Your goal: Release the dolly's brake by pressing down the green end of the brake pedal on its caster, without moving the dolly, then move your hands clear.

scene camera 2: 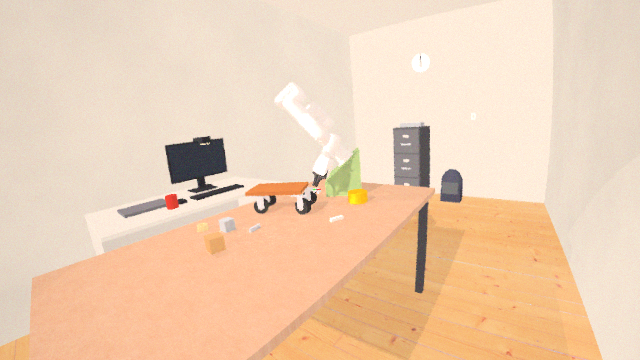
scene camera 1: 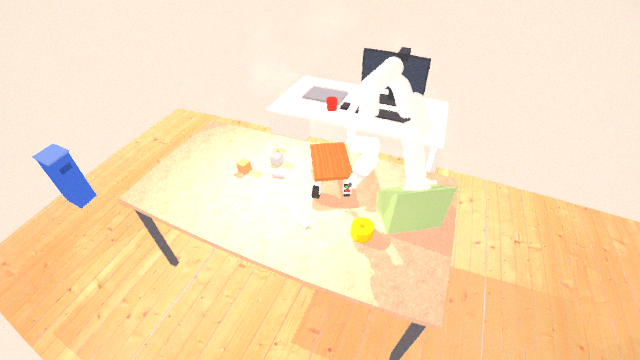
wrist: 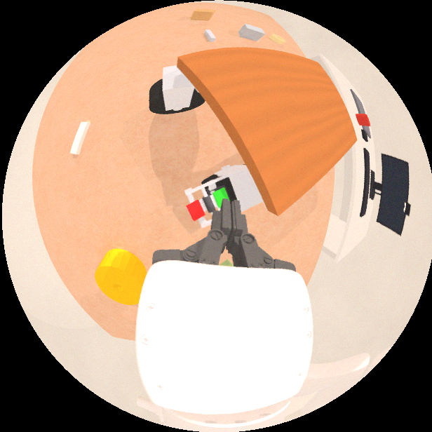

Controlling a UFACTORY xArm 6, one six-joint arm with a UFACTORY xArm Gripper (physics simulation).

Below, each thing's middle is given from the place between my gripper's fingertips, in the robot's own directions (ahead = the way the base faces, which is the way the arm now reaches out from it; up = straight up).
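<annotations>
Dolly [scene camera 1: 330, 161]: my gripper 50 mm above it, 140 mm short of it, 120 mm to the left of it. Yellow cylinder [wrist: 120, 275]: 80 mm below my hand, 120 mm behind, 200 mm to the left.
</annotations>
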